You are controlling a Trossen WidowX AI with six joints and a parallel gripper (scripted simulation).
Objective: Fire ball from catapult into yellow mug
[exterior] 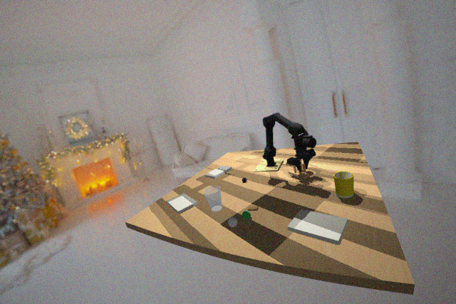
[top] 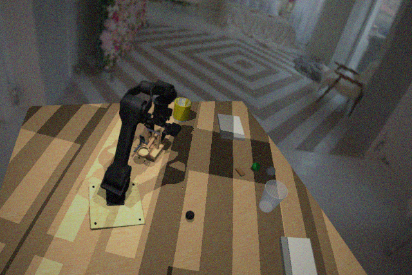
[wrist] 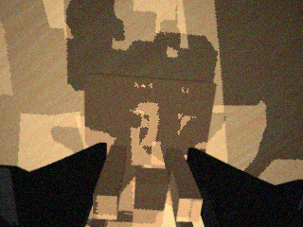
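The dark ball lies 6 cm ahead of my gripper tip, 39 cm to the right of it and 4 cm below it. The rest, counted from my gripper tip: wooden catapult: 6 cm behind, 5 cm to the right, 2 cm above; small brown block: 35 cm ahead, 20 cm to the right, 5 cm below; yellow mug: 17 cm ahead, 22 cm to the left, 3 cm below.
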